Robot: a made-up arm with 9 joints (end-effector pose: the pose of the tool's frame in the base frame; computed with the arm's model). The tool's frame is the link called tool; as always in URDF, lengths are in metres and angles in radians.
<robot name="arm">
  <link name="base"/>
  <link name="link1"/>
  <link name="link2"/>
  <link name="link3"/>
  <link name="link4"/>
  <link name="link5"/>
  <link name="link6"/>
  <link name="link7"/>
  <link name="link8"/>
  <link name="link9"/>
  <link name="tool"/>
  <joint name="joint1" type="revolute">
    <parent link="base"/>
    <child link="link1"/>
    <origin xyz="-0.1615 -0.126 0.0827"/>
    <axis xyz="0 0 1"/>
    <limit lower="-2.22" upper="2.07"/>
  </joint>
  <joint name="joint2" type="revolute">
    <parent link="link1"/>
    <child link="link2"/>
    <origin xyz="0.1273 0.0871 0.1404"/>
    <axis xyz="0 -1 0"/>
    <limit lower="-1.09" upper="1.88"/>
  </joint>
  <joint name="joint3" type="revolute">
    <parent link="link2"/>
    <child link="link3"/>
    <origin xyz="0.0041 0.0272 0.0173"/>
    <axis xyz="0 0 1"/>
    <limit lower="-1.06" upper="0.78"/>
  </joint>
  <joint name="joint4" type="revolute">
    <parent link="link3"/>
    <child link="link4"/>
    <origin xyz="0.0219 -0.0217 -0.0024"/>
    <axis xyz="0 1 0"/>
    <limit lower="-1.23" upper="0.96"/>
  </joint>
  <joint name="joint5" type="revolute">
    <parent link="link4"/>
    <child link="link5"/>
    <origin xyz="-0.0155 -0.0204 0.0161"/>
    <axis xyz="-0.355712 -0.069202 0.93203"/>
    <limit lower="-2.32" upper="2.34"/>
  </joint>
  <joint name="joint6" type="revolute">
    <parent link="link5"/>
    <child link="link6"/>
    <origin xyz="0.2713 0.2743 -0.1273"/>
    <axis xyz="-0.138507 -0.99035 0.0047"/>
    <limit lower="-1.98" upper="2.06"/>
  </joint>
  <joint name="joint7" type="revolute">
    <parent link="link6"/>
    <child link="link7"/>
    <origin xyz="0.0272 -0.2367 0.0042"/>
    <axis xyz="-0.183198 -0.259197 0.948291"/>
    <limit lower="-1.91" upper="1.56"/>
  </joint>
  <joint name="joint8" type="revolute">
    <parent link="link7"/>
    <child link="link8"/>
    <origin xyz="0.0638 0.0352 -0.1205"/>
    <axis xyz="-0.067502 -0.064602 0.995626"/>
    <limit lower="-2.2" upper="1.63"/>
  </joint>
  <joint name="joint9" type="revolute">
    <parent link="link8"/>
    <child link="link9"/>
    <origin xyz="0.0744 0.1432 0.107"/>
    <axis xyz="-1 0 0"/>
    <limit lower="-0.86" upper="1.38"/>
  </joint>
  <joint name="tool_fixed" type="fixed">
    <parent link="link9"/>
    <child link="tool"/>
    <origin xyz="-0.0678 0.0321 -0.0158" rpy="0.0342 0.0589 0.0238"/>
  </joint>
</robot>
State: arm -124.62 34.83 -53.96 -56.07 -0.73 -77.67 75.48 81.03 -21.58
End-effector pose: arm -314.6 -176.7 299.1 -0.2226 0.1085 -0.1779 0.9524
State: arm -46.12 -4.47 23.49 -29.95 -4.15 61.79 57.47 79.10 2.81
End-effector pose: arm 296.0 -350.9 181.3 -0.8206 -0.0951 0.4458 0.3449
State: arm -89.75 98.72 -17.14 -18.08 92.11 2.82 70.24 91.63 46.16
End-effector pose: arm 29.5 -365.9 497.5 0.2882 -0.6953 -0.6579 0.0258
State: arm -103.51 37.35 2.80 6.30 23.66 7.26 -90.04 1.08 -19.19
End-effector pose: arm -41.4 -776.3 380.0 0.0849 -0.4168 -0.8845 0.1916
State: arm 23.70 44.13 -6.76 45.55 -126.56 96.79 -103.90 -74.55 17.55
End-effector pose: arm -287.9 -224.0 26.0 -0.5107 0.2460 0.6428 0.5152
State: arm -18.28 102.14 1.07 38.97 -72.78 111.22 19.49 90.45 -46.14
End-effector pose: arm 159.6 -348.9 274.2 -0.5095 -0.2940 -0.2925 0.7540
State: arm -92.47 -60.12 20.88 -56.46 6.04 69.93 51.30 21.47 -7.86
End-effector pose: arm 184.9 -505.2 22.9 -0.5843 -0.1829 -0.1179 0.7819
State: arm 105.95 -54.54 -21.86 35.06 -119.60 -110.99 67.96 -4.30 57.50
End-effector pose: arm -12.2 -70.8 198.3 -0.1716 0.4328 0.0179 0.8848
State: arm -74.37 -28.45 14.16 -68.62 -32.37 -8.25 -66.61 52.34 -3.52
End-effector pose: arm 123.1 -635.7 389.6 0.3003 -0.3653 -0.6246 0.6215
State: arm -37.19 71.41 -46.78 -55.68 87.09 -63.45 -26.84 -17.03 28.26
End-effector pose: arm 182.6 -452.4 528.5 -0.3090 -0.0029 -0.9150 0.2594
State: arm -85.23 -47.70 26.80 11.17 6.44 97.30 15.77 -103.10 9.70
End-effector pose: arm 188.3 -451.5 182.6 0.2378 -0.2903 -0.8859 0.2728
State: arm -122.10 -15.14 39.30 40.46 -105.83 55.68 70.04 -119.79 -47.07
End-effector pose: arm -502.4 -407.4 33.2 0.4852 0.1964 0.8491 0.0708
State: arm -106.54 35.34 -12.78 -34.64 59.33 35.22 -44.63 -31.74 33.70
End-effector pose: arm 165.3 -594.5 481.5 -0.5315 -0.3216 -0.7561 0.2061
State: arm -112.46 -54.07 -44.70 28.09 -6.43 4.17 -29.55 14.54 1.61
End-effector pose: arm -224.9 -201.1 -216.5 -0.4316 -0.4210 0.7919 0.0966
